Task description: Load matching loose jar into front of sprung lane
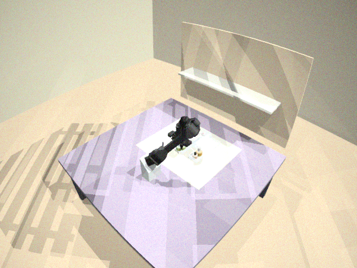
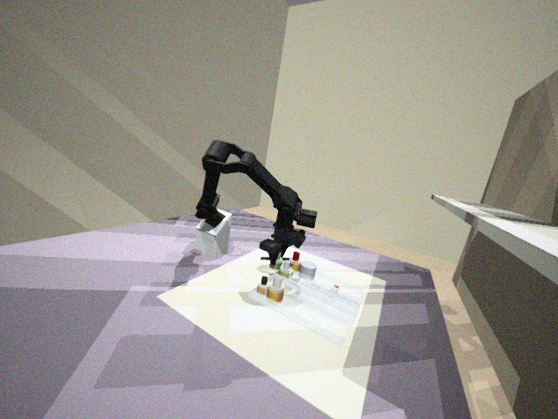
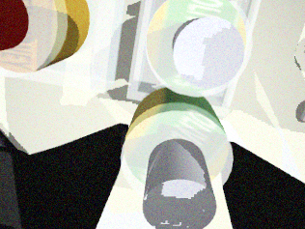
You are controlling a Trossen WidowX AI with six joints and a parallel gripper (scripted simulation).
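Right now the grey cylinder is 90 mm to the left of my gripper tip, 80 mm ahead of it and 20 mm below it. The rest, counted from my gripper tip: wall shelf 540 mm ahead, 320 mm above, 50 mm to the left; clear lane rack 190 mm ahead, 30 mm below.
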